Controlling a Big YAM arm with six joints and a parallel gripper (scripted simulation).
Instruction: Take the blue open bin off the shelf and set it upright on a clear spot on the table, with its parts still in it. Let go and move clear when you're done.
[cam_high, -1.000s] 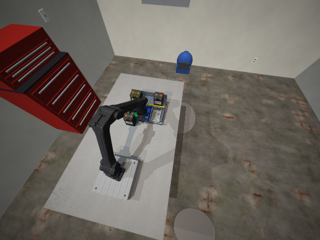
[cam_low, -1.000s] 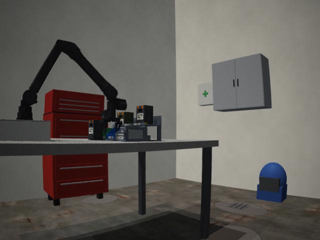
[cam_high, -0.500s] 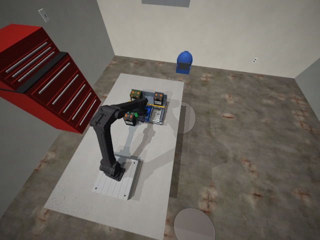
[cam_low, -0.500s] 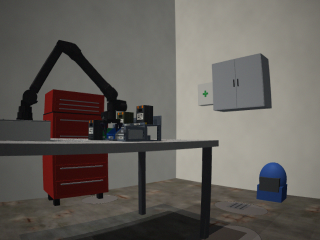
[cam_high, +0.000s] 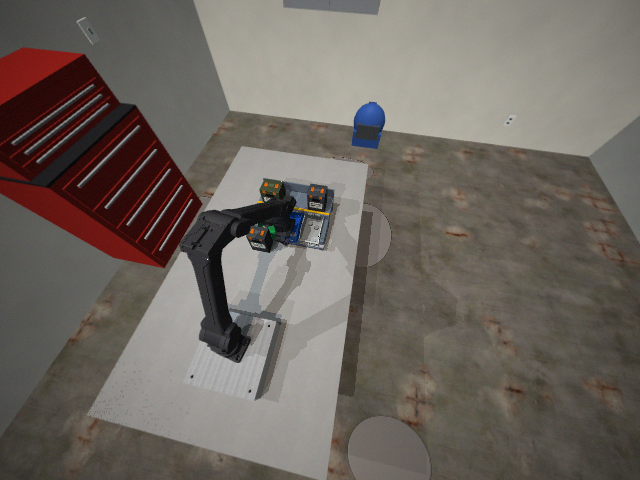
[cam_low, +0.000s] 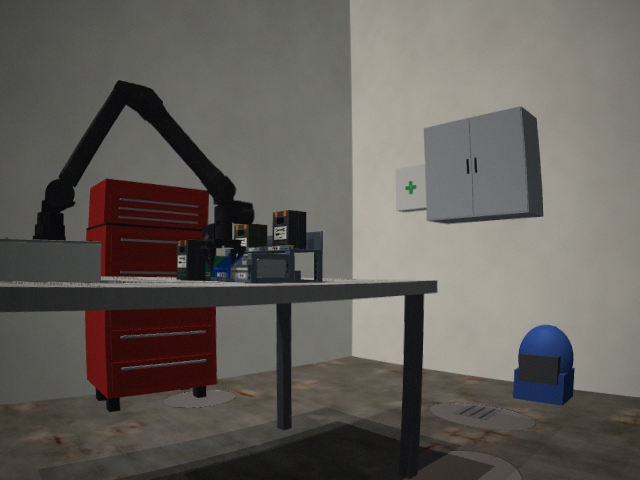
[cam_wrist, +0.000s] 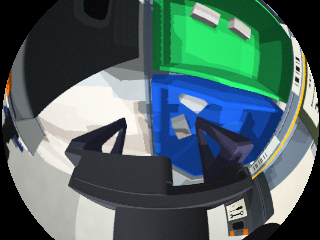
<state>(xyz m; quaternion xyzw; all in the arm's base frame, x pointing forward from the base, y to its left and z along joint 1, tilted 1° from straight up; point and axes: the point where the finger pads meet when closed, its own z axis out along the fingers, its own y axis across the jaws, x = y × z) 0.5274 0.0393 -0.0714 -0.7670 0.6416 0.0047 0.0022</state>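
The blue open bin is 80 mm ahead of my hand and 10 mm to the left of it. The rest, counted from my hand: green bin (120 mm to the left, 60 mm ahead); then yellow bar (130 mm ahead, 70 mm above, 20 mm to the left); then grey bin (100 mm to the right, 90 mm ahead).
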